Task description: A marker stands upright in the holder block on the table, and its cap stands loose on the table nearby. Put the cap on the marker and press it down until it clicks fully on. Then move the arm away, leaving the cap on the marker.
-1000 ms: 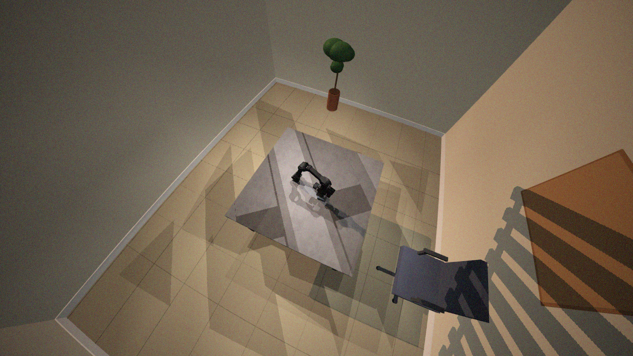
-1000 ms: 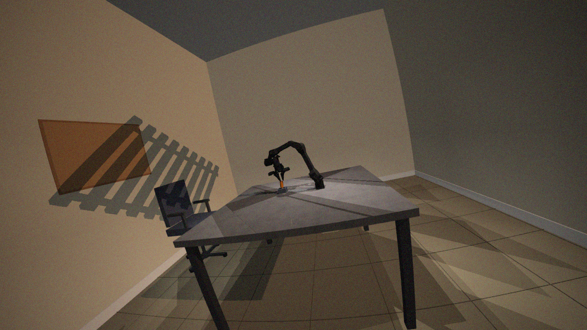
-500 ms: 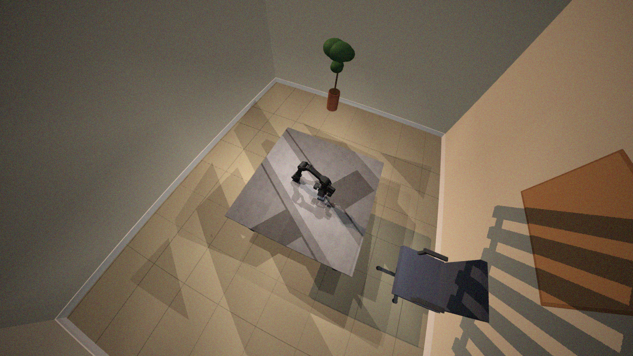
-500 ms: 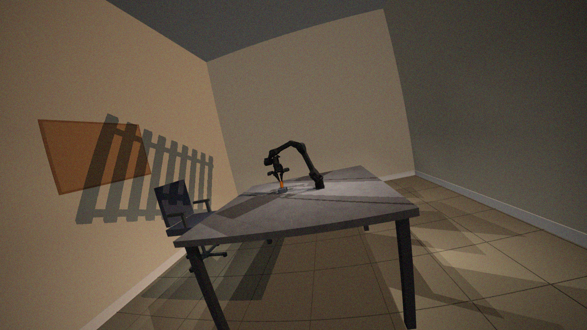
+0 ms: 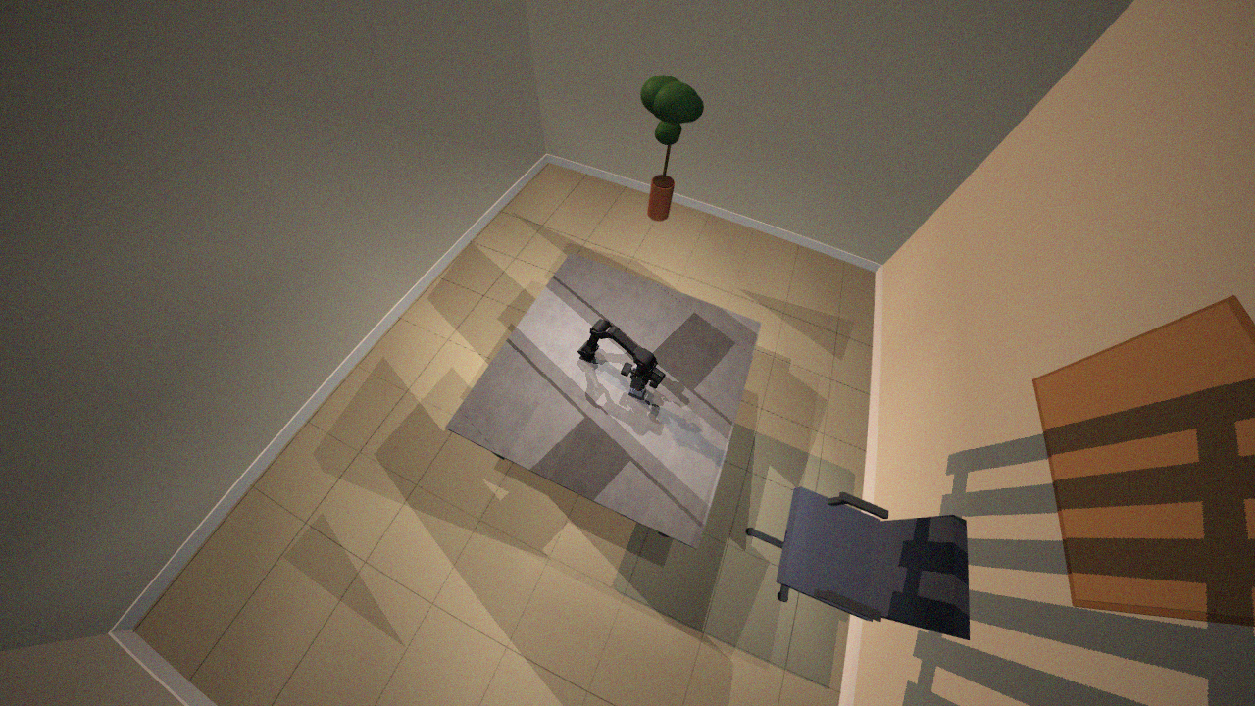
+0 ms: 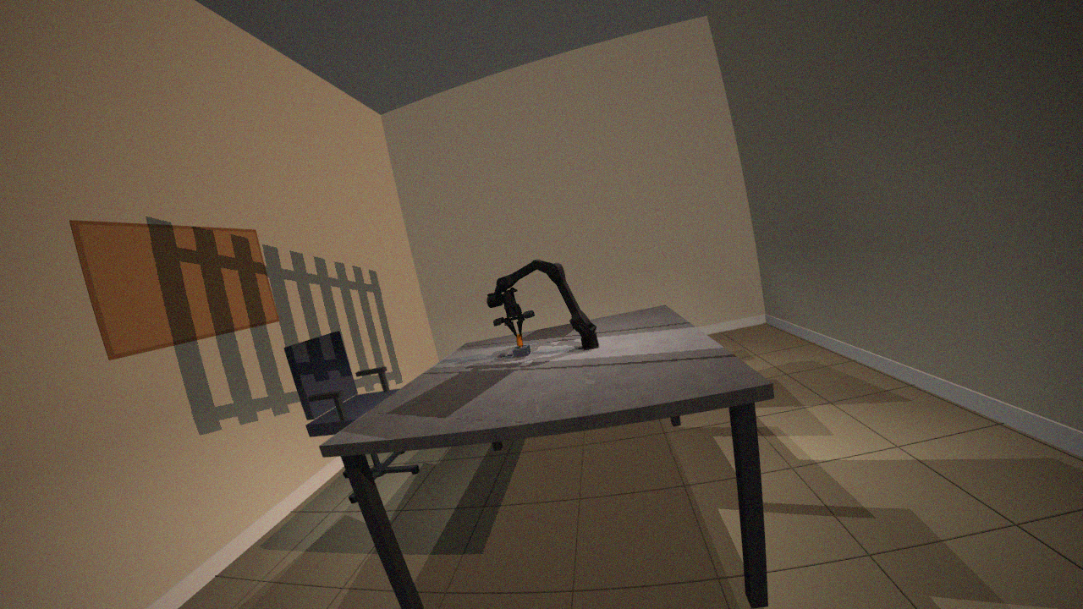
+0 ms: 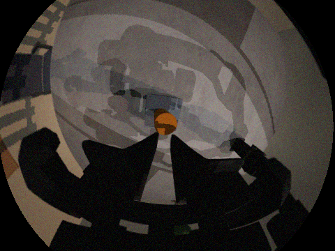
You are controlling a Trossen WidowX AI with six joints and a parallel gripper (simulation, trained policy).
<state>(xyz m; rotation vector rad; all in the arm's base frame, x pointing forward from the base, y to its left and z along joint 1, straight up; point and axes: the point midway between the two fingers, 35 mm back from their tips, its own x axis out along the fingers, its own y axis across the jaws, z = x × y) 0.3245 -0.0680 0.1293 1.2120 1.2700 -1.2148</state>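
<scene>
Right now my gripper tip is 2 cm to the left of the orange cap and 2 cm above it. Round my gripper tip: small grey holder block: 1 cm ahead, 1 cm to the right, 8 cm below.
</scene>
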